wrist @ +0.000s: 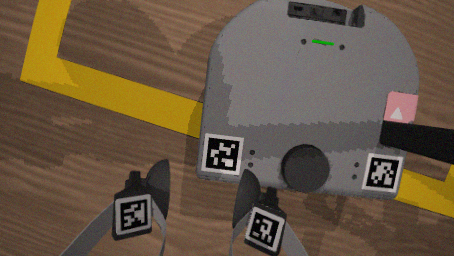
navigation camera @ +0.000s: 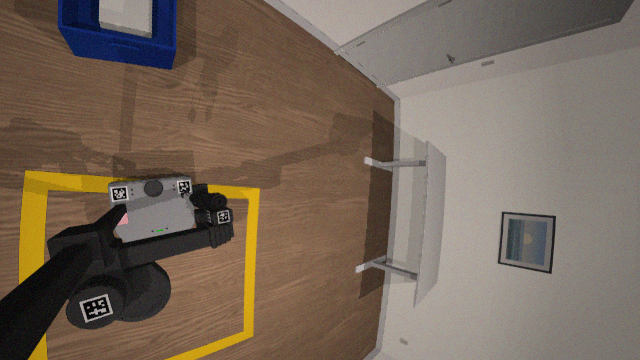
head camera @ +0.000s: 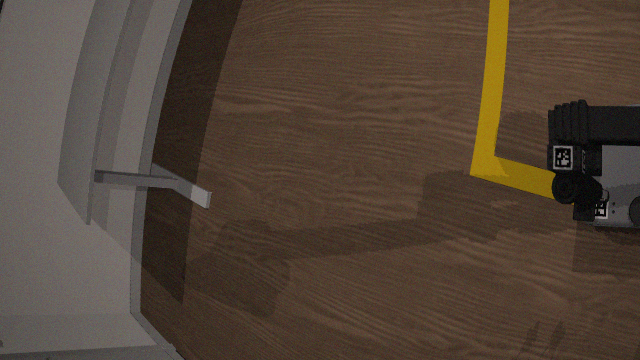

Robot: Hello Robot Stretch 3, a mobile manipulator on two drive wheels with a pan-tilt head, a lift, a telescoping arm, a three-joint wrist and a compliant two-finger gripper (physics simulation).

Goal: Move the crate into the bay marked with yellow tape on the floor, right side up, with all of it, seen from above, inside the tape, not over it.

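The blue crate stands upright on the floor at the top left of the navigation view, cut off by the frame edge, with a white box in it. It is outside the bay, apart from the yellow tape. The crate does not show in the head or wrist view. My gripper is open, its two fingers apart with bare floor and a corner of my own base between them in the wrist view. It is far from the crate.
My grey base stands across one tape edge, partly in the bay. A pale table with angled legs stands along the wall. A grey door and a framed picture are at the right of the navigation view.
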